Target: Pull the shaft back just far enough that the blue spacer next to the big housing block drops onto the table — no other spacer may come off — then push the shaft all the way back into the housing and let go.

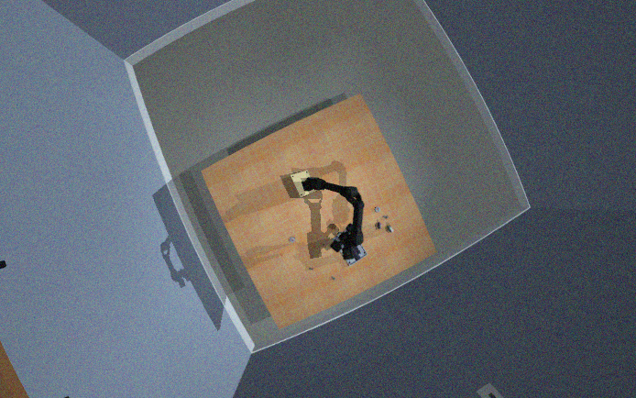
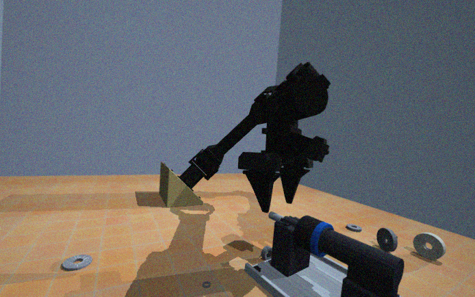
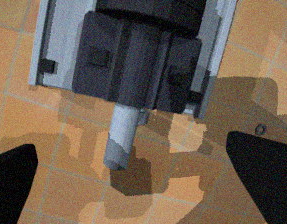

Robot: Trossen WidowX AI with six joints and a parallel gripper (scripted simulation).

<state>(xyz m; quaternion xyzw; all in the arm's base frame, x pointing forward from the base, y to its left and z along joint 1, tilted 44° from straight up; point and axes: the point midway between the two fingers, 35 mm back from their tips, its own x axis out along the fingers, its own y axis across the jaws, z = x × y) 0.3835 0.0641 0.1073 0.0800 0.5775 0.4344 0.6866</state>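
The grey shaft is 5 cm ahead of my gripper tip, 2 cm to the left of it and 2 cm below it. The rest, counted from my gripper tip: blue spacer: 9 cm ahead, 3 cm to the left, 2 cm below; flat washer: 30 cm to the left, 10 cm below, 8 cm behind.
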